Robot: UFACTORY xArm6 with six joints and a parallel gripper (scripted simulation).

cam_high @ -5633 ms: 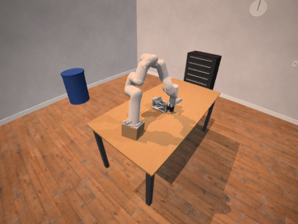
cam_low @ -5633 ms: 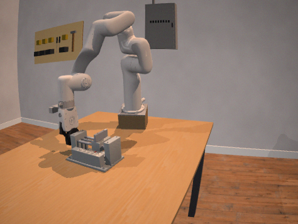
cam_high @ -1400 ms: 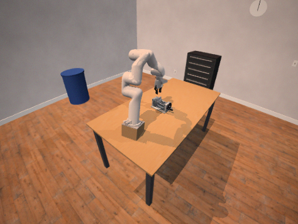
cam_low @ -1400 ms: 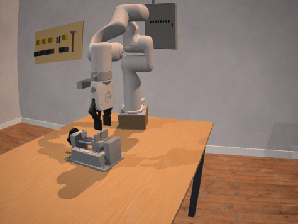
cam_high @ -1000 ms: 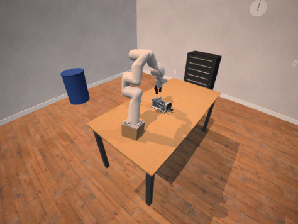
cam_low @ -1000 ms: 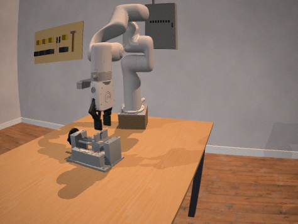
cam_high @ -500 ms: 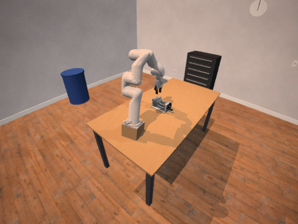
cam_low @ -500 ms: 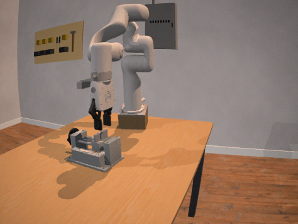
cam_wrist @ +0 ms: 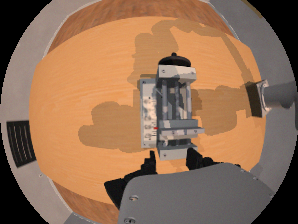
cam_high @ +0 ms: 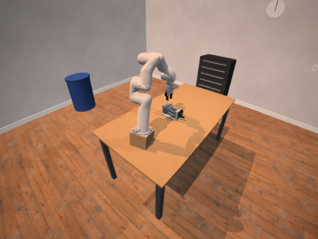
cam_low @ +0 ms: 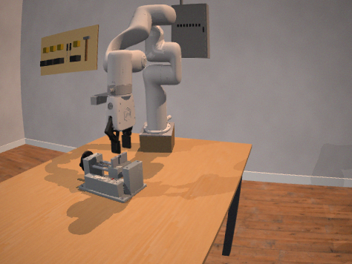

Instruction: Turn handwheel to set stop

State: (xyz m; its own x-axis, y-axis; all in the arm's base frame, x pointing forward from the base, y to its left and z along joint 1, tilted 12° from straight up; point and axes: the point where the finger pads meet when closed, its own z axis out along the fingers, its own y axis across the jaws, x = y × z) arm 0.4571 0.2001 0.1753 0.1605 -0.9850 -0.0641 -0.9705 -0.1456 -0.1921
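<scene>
The black handwheel lies 20 cm to the right of my hand, 11 cm below it and 1 cm behind it. The rest, counted from my hand: grey stop fixture: 8 cm below, 4 cm to the right, 1 cm behind.
</scene>
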